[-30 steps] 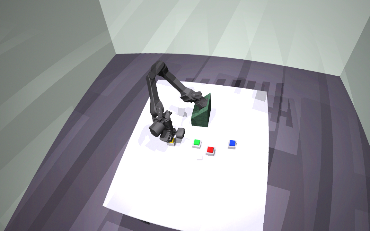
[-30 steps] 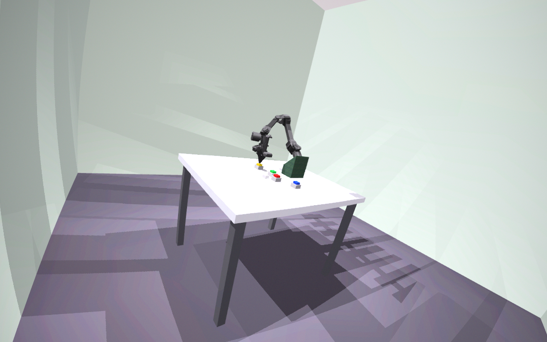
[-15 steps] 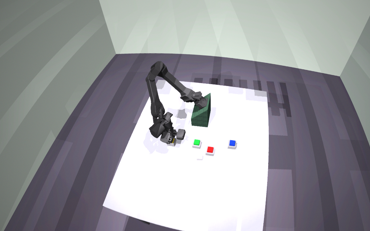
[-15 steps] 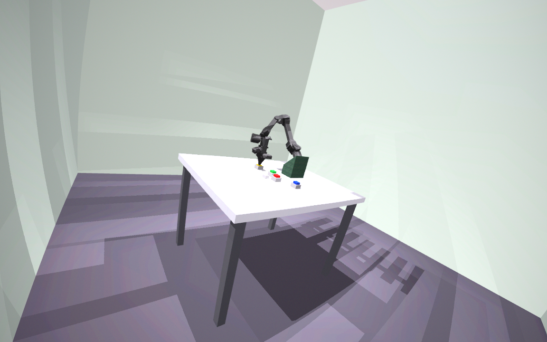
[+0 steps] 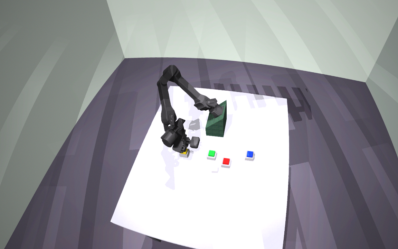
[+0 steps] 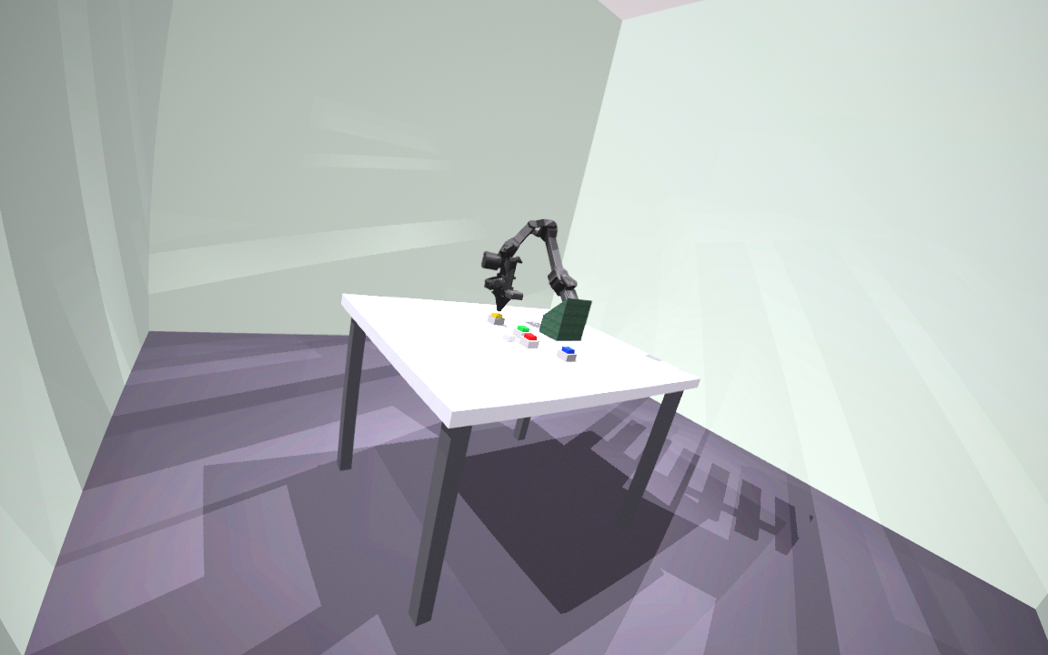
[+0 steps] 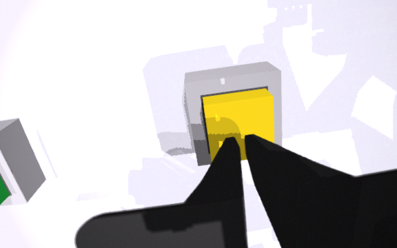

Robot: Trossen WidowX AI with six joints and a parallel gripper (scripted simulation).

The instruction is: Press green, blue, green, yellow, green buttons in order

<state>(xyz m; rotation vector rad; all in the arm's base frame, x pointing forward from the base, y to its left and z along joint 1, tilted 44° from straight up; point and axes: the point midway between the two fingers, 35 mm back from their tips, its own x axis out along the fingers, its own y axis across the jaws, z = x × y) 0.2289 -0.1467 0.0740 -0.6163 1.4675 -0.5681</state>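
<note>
The yellow button is 20 mm below my gripper tip. From my gripper tip the other things lie so: green button 150 mm to the left, 20 mm below, 10 mm behind; white block 190 mm to the left, 70 mm ahead, 40 mm below; red button 240 mm to the left, 20 mm below, 20 mm ahead.
</note>
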